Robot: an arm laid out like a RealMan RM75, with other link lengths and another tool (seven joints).
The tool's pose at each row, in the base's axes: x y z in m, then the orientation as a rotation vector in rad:
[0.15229 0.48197 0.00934 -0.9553 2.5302 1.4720]
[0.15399 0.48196 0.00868 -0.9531 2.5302 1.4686]
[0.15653 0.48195 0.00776 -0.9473 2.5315 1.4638]
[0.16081 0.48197 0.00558 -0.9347 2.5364 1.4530]
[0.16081 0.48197 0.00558 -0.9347 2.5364 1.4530]
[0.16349 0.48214 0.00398 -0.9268 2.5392 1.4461]
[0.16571 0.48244 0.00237 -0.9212 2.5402 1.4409]
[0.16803 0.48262 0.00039 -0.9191 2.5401 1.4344]
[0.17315 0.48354 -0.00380 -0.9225 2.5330 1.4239]
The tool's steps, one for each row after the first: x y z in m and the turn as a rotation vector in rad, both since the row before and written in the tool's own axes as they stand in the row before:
[-0.00114 -0.00143 -0.00007 0.0026 -0.0019 0.0000]
[-0.00172 -0.00208 -0.00012 0.0040 -0.0032 0.0019]
[-0.00271 -0.00396 0.00019 0.0091 -0.0056 0.0052]
[0.00000 0.00000 0.00000 0.0000 0.0000 0.0000]
[-0.00170 -0.00259 0.00040 0.0058 -0.0037 0.0031]
[-0.00139 -0.00230 0.00064 0.0042 -0.0033 0.0016]
[-0.00129 -0.00267 0.00074 0.0046 -0.0024 -0.0008]
[-0.00313 -0.00555 0.00199 0.0063 -0.0050 -0.0080]

